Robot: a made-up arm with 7 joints.
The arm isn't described. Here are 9 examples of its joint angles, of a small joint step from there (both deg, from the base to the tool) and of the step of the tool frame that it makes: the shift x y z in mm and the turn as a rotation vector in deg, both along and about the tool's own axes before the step.
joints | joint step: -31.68 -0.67 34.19 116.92 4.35 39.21 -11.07 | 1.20 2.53 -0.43 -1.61 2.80 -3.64 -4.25
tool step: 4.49 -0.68 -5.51 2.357 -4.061 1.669
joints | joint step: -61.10 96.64 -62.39 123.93 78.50 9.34 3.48 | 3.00 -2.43 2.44 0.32 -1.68 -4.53 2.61
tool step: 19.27 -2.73 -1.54 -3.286 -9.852 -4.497
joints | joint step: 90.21 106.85 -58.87 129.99 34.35 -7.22 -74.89 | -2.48 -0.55 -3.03 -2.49 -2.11 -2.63 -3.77
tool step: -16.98 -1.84 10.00 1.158 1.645 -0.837
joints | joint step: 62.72 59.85 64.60 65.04 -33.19 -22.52 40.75 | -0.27 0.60 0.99 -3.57 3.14 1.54 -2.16
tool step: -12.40 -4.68 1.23 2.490 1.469 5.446
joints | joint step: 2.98 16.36 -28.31 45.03 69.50 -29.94 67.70 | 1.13 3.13 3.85 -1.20 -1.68 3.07 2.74
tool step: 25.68 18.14 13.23 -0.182 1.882 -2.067
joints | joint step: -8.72 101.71 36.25 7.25 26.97 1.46 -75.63 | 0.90 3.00 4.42 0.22 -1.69 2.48 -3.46
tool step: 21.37 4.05 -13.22 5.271 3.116 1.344
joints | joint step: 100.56 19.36 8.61 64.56 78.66 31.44 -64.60 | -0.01 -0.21 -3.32 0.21 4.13 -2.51 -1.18
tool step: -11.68 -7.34 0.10 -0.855 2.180 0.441
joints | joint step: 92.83 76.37 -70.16 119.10 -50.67 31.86 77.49 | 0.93 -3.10 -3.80 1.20 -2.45 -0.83 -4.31
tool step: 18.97 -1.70 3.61 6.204 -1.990 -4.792
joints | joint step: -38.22 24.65 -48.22 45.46 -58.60 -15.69 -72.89 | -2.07 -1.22 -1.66 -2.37 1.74 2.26 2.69
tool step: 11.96 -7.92 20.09 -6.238 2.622 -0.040
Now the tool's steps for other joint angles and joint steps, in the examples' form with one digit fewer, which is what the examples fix.
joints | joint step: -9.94 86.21 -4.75 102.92 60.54 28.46 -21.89 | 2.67 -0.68 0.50 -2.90 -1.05 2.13 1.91
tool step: 4.0 15.2 -4.0 2.00 0.98 0.73
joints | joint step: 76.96 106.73 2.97 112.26 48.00 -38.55 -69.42 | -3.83 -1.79 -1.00 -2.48 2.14 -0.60 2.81
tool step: -17.8 7.3 13.0 -0.35 5.94 -1.05
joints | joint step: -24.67 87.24 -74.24 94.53 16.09 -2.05 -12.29 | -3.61 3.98 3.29 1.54 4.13 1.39 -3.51
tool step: -6.8 6.9 11.7 3.88 4.30 2.03
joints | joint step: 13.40 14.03 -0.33 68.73 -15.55 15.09 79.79 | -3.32 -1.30 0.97 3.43 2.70 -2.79 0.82
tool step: -3.7 -10.3 -4.1 -1.94 -4.29 -2.34
